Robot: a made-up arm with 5 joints. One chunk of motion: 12 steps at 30 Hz.
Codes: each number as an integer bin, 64 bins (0 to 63) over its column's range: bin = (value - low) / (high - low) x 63, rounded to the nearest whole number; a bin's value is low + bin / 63 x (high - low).
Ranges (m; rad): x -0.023..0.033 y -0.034..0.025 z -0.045..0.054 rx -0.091..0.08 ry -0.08..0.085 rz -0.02..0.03
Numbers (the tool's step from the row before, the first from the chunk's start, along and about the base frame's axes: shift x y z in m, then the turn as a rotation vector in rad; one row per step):
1: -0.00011 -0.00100 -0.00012 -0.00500 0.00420 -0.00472
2: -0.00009 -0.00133 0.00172 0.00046 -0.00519 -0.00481
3: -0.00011 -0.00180 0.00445 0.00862 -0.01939 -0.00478
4: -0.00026 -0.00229 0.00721 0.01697 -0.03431 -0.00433
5: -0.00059 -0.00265 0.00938 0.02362 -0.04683 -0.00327
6: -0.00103 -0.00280 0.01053 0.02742 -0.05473 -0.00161
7: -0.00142 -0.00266 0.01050 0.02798 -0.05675 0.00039
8: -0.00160 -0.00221 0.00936 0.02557 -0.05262 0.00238
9: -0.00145 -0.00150 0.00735 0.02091 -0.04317 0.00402
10: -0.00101 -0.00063 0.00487 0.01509 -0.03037 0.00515
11: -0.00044 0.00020 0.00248 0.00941 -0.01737 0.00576
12: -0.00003 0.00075 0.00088 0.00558 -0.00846 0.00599
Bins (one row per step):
1: 26 35 29 32 32 19
2: 26 35 30 34 29 19
3: 26 34 31 37 23 19
4: 26 34 33 40 17 20
5: 25 33 35 42 13 21
6: 25 33 35 44 10 23
7: 24 33 35 44 9 26
8: 24 34 35 43 10 28
9: 24 35 33 41 14 30
10: 25 36 32 39 19 32
11: 25 37 30 37 24 32
12: 26 37 29 36 27 33

